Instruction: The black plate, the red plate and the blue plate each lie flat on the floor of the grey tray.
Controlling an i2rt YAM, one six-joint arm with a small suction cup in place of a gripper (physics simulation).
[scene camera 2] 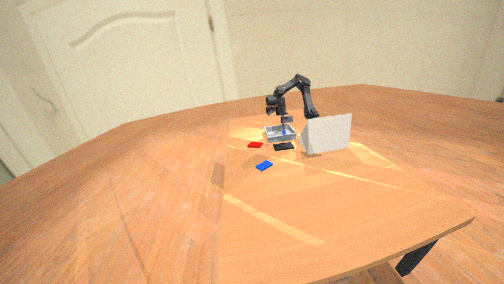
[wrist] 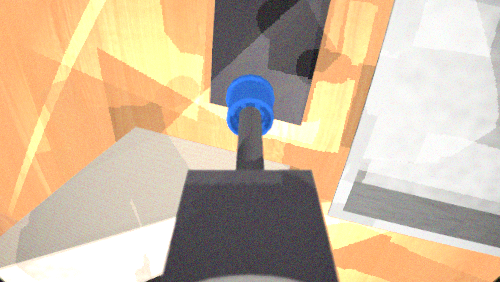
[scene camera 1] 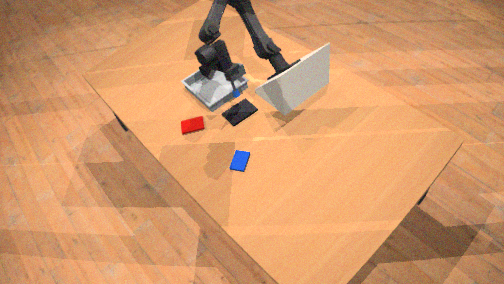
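Seen in the pictures: end effector, tool point: [scene camera 2: 284, 134] [wrist: 250, 96] [scene camera 1: 237, 95]; arm's base, origin of the base link: [scene camera 2: 317, 128] [scene camera 1: 283, 70].
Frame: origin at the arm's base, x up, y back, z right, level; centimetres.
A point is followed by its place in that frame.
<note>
The black plate [scene camera 1: 240, 112] @(x -10.6, y -22.9, z 6.0 cm) [scene camera 2: 283, 146] @(x -10.6, y -22.9, z 5.5 cm) [wrist: 270, 55] @(x -10.6, y -21.7, z 7.5 cm) lies flat on the table beside the grey tray [scene camera 1: 212, 108] @(x -9.6, y -29.4, z 17.2 cm) [scene camera 2: 280, 139] @(x -10.1, y -21.5, z 16.3 cm) [wrist: 425, 234] @(x -6.6, y -8.3, z 23.1 cm). The red plate [scene camera 1: 193, 125] @(x -10.6, y -40.8, z 17.4 cm) [scene camera 2: 255, 144] @(x -10.6, y -40.6, z 17.6 cm) lies flat on the table near the tray, and the blue plate [scene camera 1: 240, 161] @(x -10.6, y -41.0, z -12.4 cm) [scene camera 2: 264, 165] @(x -10.7, y -40.7, z -12.3 cm) lies flat farther out from it; neither shows in the wrist view. My blue suction cup [scene camera 1: 236, 93] [scene camera 2: 284, 133] [wrist: 250, 95] is open and holds nothing. It hangs above the table near the tray's rim and the end of the black plate. The floor of the tray is partly hidden by the arm in scene camera 1.
A white wedge-shaped panel [scene camera 1: 305, 80] @(x 0.0, y 0.8, z -11.3 cm) [scene camera 2: 330, 135] @(x -0.9, y 2.2, z -11.4 cm) [wrist: 110, 185] @(x -1.9, y -11.5, z -5.5 cm) stands upright beside the black plate, close to the arm's base. The wooden table's edges show in both scene views.
</note>
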